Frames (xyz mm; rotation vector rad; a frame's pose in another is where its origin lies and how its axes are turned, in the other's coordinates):
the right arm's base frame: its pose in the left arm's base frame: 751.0 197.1 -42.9 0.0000 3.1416 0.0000
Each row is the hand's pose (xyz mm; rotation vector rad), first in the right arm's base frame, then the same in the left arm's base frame.
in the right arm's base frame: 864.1 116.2 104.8 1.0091 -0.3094 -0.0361
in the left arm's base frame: -113.1 313.3 -147.7 -0.0496 2.4850 -1.3850
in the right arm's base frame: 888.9 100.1 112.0 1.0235 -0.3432 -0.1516
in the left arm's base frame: -137.9 297.2 -154.9 -0.2056 2.4387 -1.3883
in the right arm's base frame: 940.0 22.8 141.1 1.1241 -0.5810 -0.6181
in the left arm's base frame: -189.0 219.9 -184.0 -0.7669 2.0570 -1.3946
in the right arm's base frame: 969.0 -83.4 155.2 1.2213 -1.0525 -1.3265
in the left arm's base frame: -218.0 113.7 -198.1 -1.3667 1.2514 -1.2583
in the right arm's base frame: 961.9 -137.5 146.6 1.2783 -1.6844 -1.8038
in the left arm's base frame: -210.9 59.6 -189.5 -1.4823 0.4182 -1.0504
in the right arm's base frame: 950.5 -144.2 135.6 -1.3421 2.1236 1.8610
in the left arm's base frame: -199.5 52.9 -178.5 -1.3367 -0.0171 -0.9640
